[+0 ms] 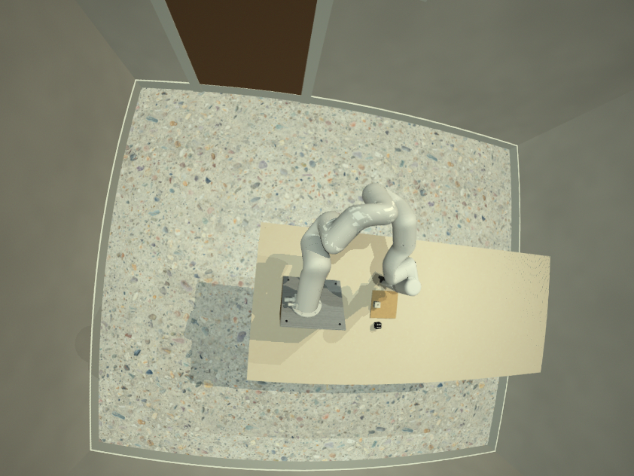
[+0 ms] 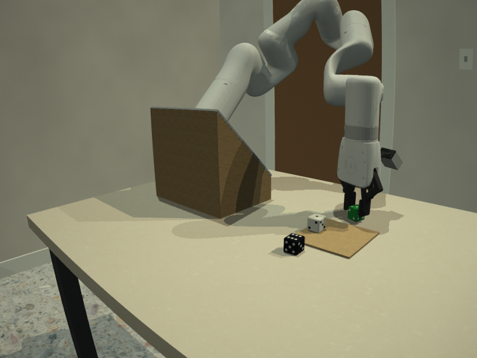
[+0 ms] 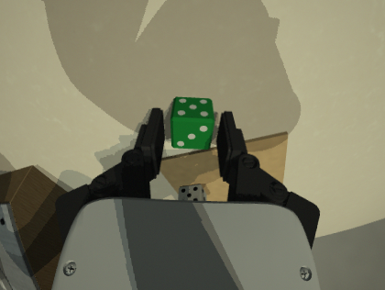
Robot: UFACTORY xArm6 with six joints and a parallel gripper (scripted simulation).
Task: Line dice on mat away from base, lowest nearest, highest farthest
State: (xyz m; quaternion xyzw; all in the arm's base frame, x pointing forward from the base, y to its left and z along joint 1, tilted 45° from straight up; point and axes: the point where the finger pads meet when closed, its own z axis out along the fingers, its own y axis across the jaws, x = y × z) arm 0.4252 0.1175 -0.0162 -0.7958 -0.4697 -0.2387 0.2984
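The green die is 20 mm below my hand. Also, from my hand: black die: 220 mm to the right, 40 mm behind, 20 mm below; then white die: 110 mm to the right, 50 mm behind, 20 mm below; then brown mat: 120 mm to the right, 30 mm below.
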